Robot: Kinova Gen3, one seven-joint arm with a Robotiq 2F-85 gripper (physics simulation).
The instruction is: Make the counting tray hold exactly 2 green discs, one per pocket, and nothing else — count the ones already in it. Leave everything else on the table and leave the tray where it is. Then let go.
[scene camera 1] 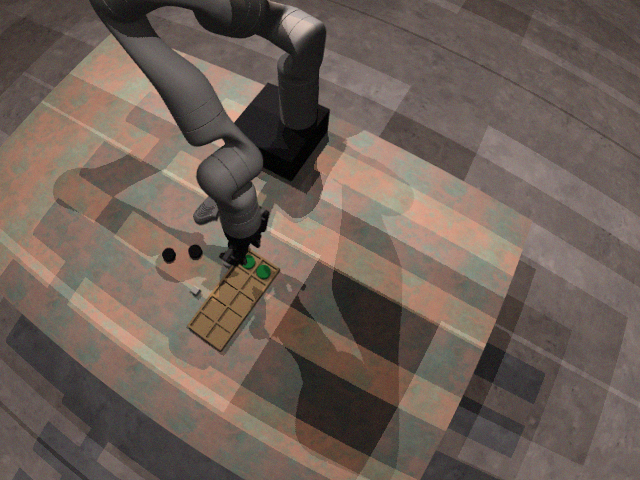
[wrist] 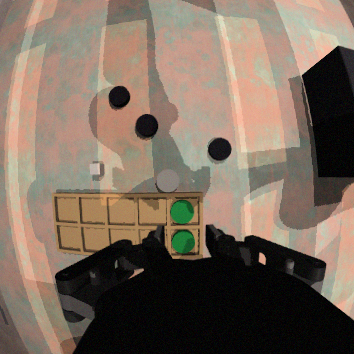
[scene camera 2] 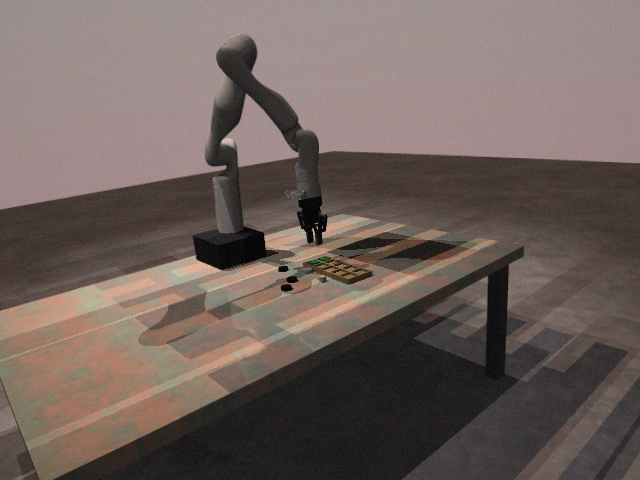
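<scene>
The wooden counting tray (scene camera 1: 219,311) (scene camera 2: 360,278) (wrist: 127,194) has two rows of pockets. One green disc (scene camera 1: 249,261) (scene camera 2: 314,262) (wrist: 182,212) lies in an end pocket on the side towards the black discs. A second green disc (scene camera 1: 263,271) (scene camera 2: 324,258) (wrist: 183,241) lies in the end pocket beside it. The other pockets that show hold no disc; my left finger partly covers the lower row in the wrist view. My gripper (scene camera 1: 235,258) (scene camera 2: 314,240) (wrist: 184,234) is partly open and empty, raised above the tray's disc end, apart from both discs.
A grey disc (scene camera 2: 307,270) (wrist: 168,180) lies just outside the tray's long side. A white cube (scene camera 1: 194,290) (scene camera 2: 322,279) (wrist: 95,169) lies beyond that side. Three black discs (wrist: 119,96) (wrist: 147,125) (wrist: 219,149) lie farther off. The black robot base (scene camera 2: 227,249) stands behind.
</scene>
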